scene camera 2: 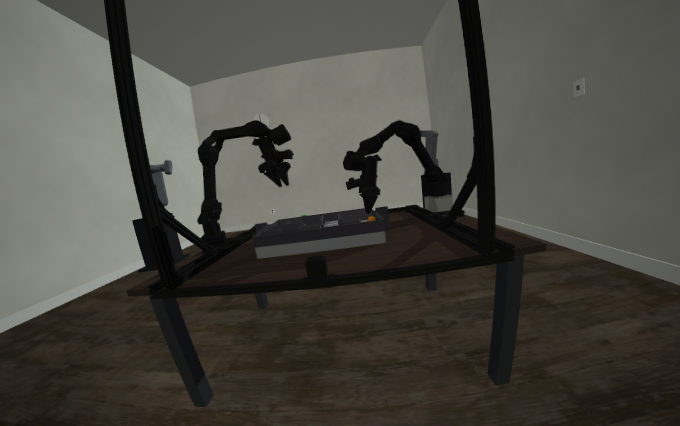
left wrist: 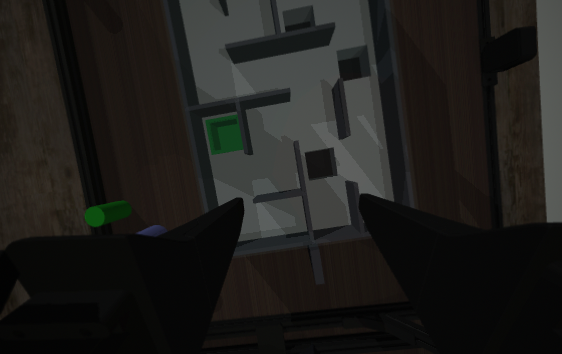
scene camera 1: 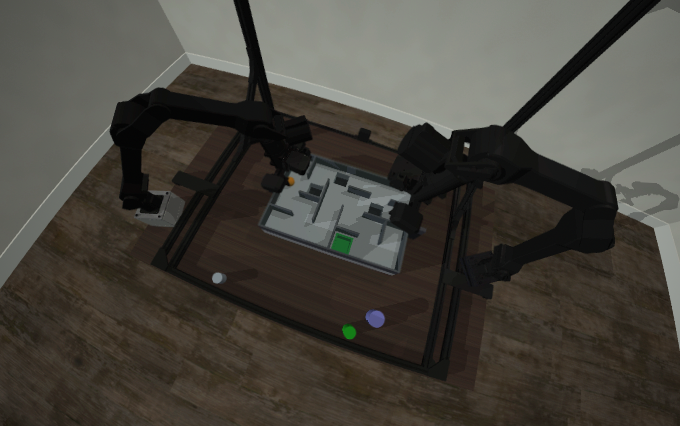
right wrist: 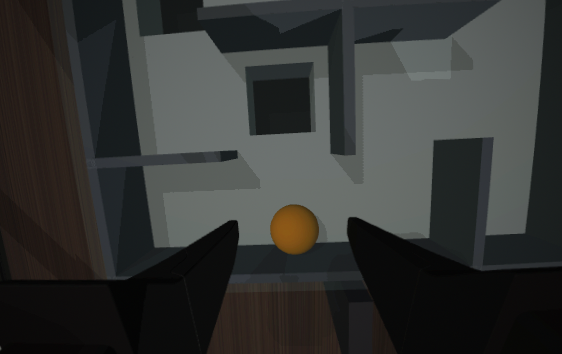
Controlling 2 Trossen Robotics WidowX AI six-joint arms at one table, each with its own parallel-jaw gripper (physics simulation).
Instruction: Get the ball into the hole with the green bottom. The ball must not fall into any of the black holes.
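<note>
The orange ball (scene camera 1: 291,181) (scene camera 2: 371,218) (right wrist: 294,229) rests on the maze board (scene camera 1: 301,220) (scene camera 2: 321,244) (right wrist: 200,100), near its short end wall at the left of scene camera 1. A black hole (scene camera 1: 315,189) (right wrist: 282,106) lies inward from it. The green-bottomed hole (scene camera 1: 342,243) (left wrist: 225,135) is by a long wall, with low walls on two sides. Other black holes (scene camera 1: 341,179) (left wrist: 320,164) show farther along. My right gripper (scene camera 2: 369,210) (right wrist: 292,226) is open over the ball's end of the board, holding nothing. My left gripper (scene camera 2: 284,185) (left wrist: 300,202) is open and empty, above the opposite end.
Low walls divide the board. A handle sticks out at each short end (left wrist: 316,265) (right wrist: 360,322). A green cylinder (scene camera 1: 349,331) (left wrist: 108,213), a purple one (scene camera 1: 375,318) (left wrist: 152,231) and a white one (scene camera 1: 218,277) stand near the table's edge. Black frame rails border the table.
</note>
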